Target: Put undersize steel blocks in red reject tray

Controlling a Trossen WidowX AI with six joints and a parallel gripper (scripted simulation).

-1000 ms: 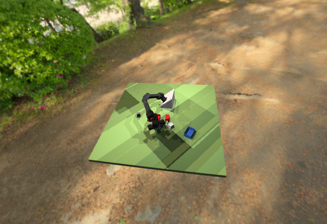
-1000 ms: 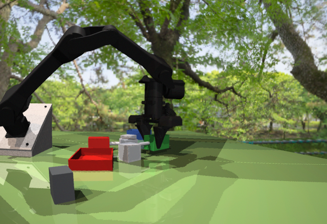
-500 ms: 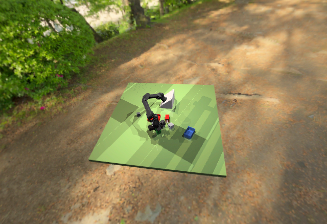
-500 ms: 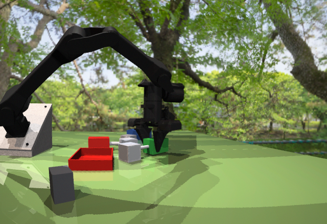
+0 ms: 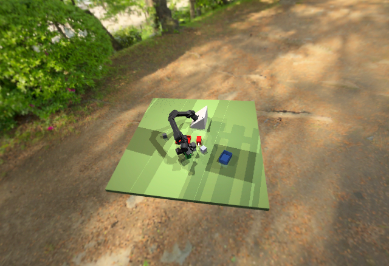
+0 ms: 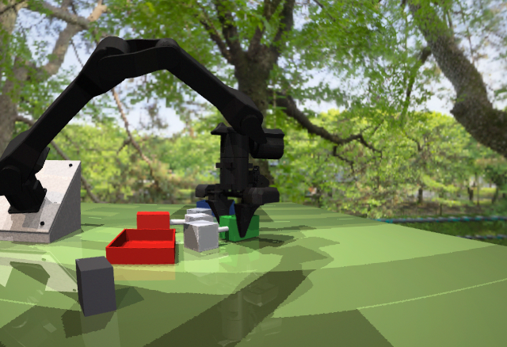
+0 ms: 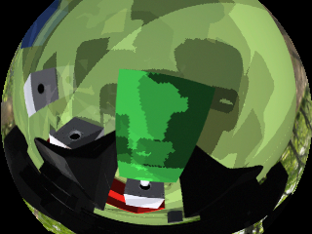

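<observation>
Right now the green GO gauge is 10 mm behind my gripper tip, 10 mm to the right of it and 20 mm above it. Also, from my gripper tip: red reject tray (170 mm behind, 60 mm to the right); then red block (140 mm behind, 100 mm to the left, 10 mm above); then dark grey block (200 mm behind, 260 mm to the right, 10 mm above).
</observation>
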